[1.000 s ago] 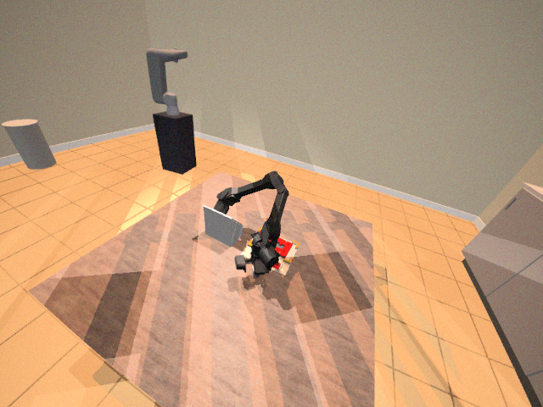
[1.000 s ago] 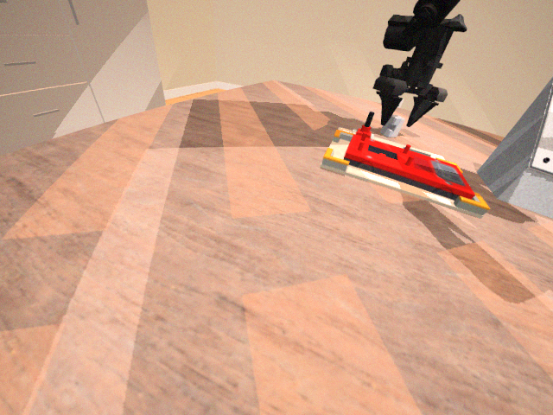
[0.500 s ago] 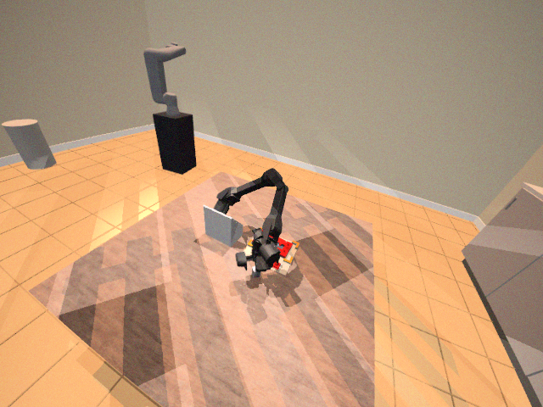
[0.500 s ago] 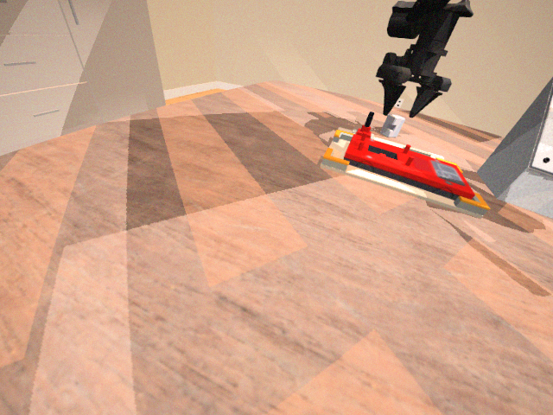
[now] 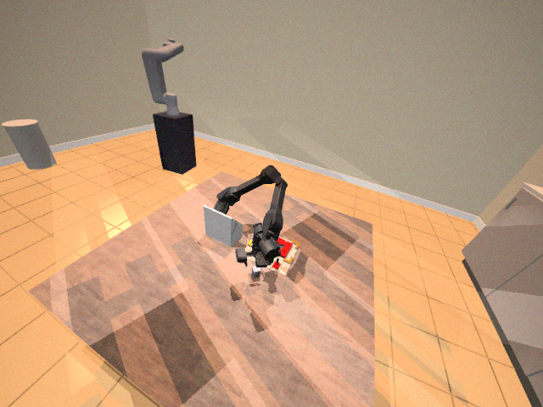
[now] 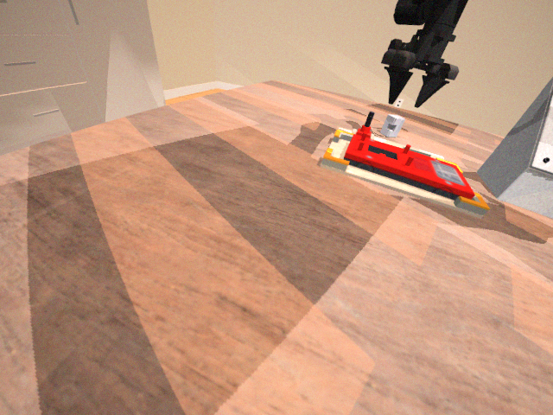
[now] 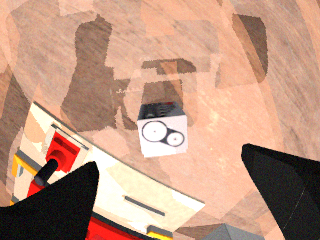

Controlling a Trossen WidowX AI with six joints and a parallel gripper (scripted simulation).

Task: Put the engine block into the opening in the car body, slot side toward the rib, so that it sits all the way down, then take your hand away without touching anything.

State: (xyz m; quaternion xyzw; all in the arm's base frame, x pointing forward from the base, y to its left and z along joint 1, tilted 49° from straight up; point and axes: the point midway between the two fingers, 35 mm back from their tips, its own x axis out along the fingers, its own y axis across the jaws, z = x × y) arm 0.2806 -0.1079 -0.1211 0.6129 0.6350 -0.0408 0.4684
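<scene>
The engine block lies 50 mm below my gripper tip and 10 mm ahead of it.
</scene>
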